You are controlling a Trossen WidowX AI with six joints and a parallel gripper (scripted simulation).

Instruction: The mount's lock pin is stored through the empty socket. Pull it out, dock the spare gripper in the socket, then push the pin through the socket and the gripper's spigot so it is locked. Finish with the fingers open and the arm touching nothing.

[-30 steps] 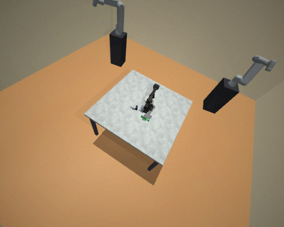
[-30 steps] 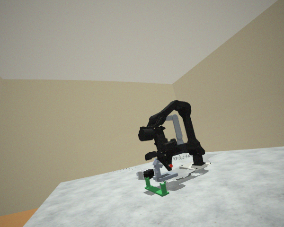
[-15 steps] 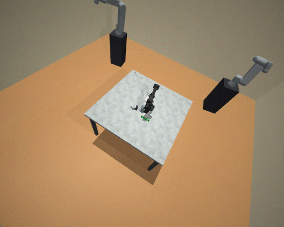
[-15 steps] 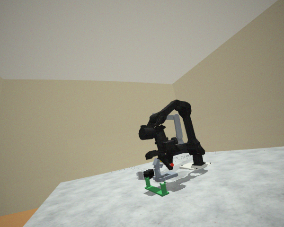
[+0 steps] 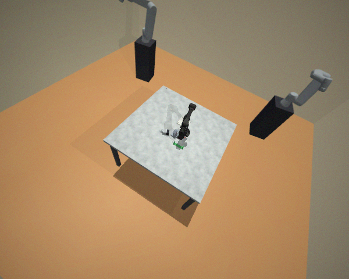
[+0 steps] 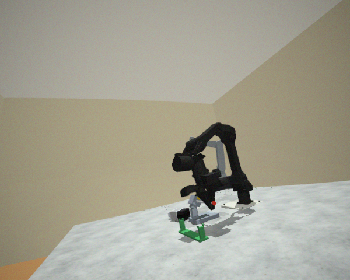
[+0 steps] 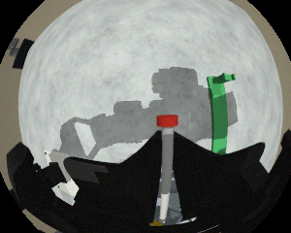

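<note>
The green cradle lies 10 cm ahead of my gripper tip, 4 cm below it and 2 cm to the right of it. From my gripper tip the other things lie so: spare gripper 25 cm to the right, 4 cm below, 2 cm behind; mount socket 12 cm to the right, 4 cm behind, 1 cm below.
</note>
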